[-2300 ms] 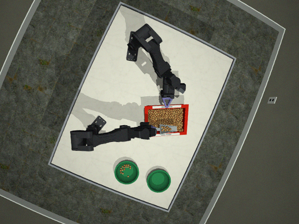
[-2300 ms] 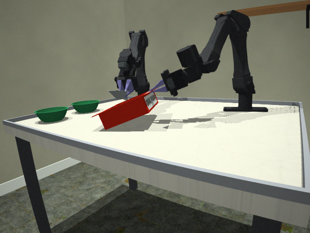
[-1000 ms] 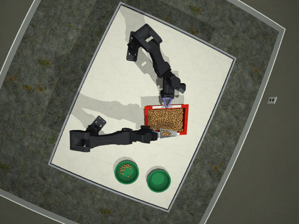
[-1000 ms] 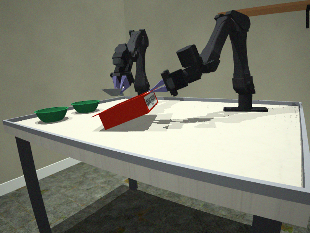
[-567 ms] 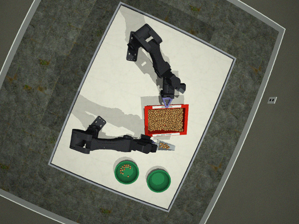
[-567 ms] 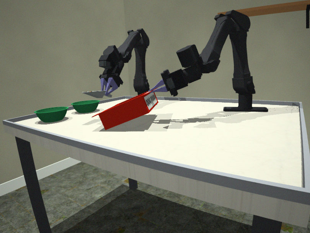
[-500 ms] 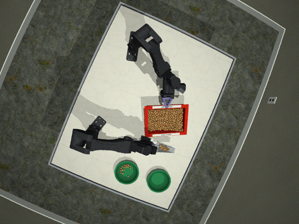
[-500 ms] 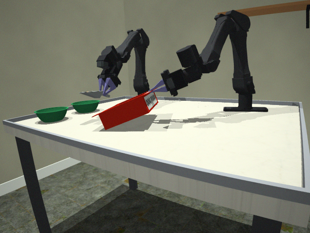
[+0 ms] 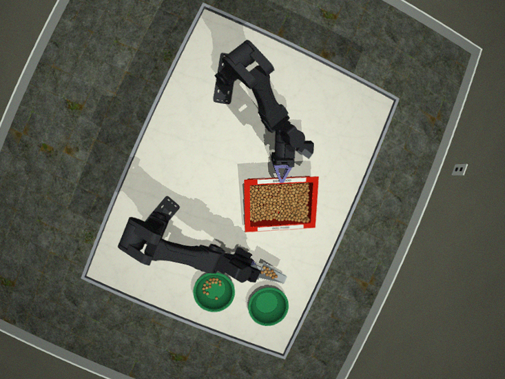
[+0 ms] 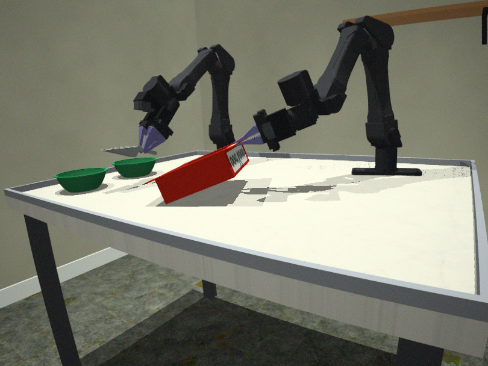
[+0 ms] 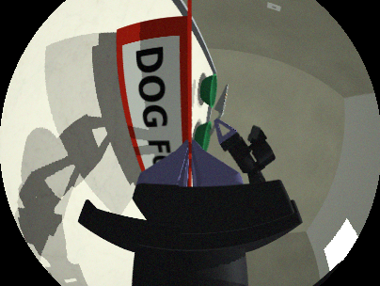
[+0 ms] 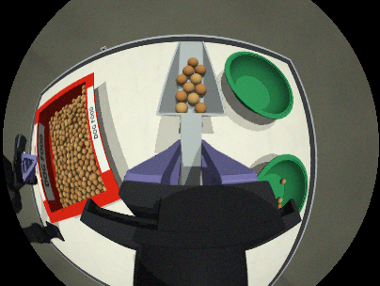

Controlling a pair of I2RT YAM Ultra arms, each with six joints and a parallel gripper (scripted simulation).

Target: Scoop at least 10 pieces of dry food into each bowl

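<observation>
The grey scoop is 5 cm ahead of my right hand. Also, from my right hand: box (25 cm to the left, 3 cm below).
</observation>
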